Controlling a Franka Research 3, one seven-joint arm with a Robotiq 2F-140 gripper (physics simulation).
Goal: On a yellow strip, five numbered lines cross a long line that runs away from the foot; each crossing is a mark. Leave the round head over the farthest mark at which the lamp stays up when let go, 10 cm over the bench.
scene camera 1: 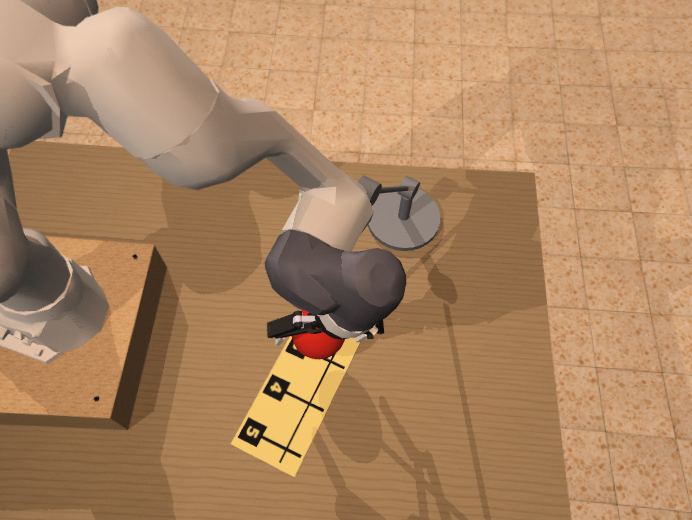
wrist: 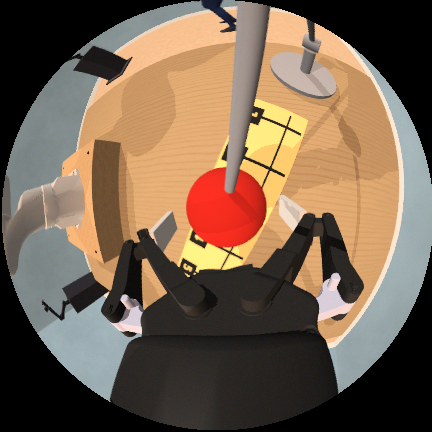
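The lamp's red round head (scene camera 1: pixel 317 342) (wrist: pixel 226 207) is in the air above the yellow strip (scene camera 1: pixel 279 416) (wrist: pixel 280 112). In the wrist view it hides the middle of the strip, with marks 1 and 2 beyond it and 4 and 5 on the near side. A grey rod (wrist: pixel 247 75) runs from the head toward the lamp's upper part. The round grey foot (scene camera 1: pixel 391 232) (wrist: pixel 295 75) stands on the bench past the strip's mark 1 end. My gripper (scene camera 1: pixel 319 337) (wrist: pixel 225 212) is open, its fingertips apart on either side of the head. The wrist hides part of the head in the scene view.
The wooden block (scene camera 1: pixel 120 313) (wrist: pixel 106 200) under the robot base stands left of the strip. My arm hides part of the lamp's linkage in the scene view. The bench's right edge (scene camera 1: pixel 545 279) lies beyond the foot. Shadows fall across the bench and strip.
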